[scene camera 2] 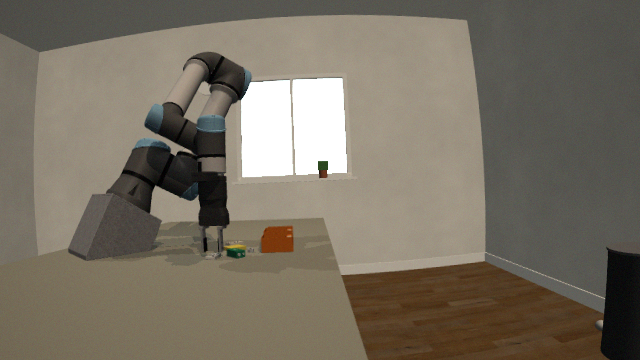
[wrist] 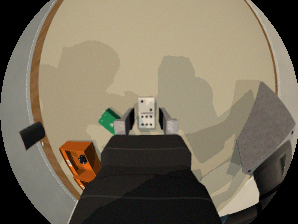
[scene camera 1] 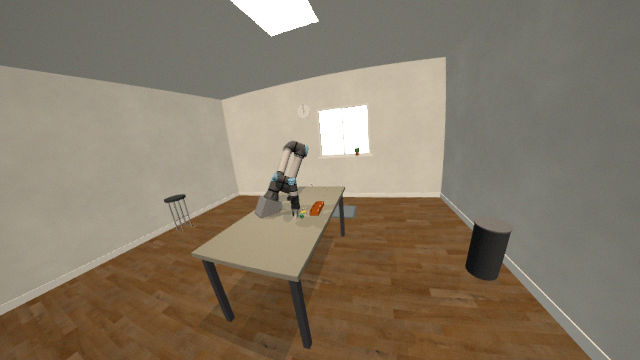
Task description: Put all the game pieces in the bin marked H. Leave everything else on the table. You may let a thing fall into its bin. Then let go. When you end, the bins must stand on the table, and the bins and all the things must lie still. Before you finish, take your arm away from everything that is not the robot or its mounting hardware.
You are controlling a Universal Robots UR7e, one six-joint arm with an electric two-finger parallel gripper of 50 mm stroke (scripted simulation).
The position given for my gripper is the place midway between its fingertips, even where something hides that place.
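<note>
My gripper is visible to me in scene camera 2, my gripper [scene camera 2: 212, 251], and again in the wrist view as my gripper [wrist: 146, 114]. There is an orange bin [wrist: 85, 174] that I can see as well.
</note>
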